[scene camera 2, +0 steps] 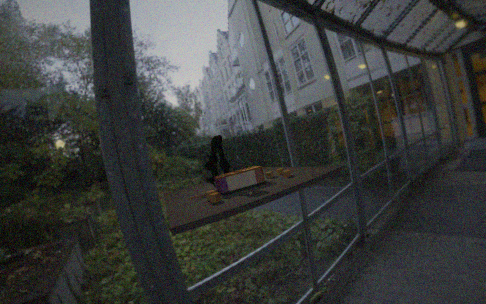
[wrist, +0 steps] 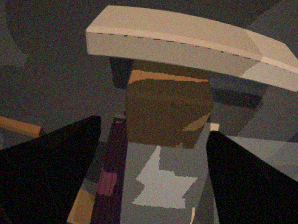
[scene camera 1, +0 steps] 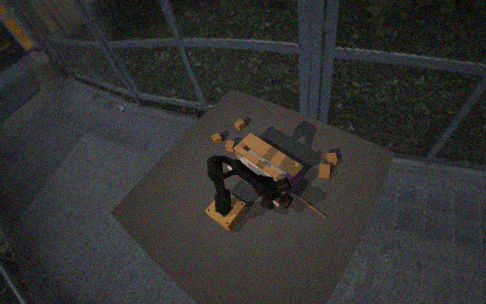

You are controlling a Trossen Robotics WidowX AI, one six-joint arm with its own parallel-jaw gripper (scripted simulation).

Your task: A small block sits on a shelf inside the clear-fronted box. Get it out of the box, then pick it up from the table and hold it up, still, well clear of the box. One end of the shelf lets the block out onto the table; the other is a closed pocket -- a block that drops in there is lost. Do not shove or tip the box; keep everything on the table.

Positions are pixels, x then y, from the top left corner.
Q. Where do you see a box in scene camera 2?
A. At 246, 177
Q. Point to a box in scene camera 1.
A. At 262, 158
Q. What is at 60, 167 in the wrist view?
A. The gripper.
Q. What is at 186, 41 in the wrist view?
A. A box.
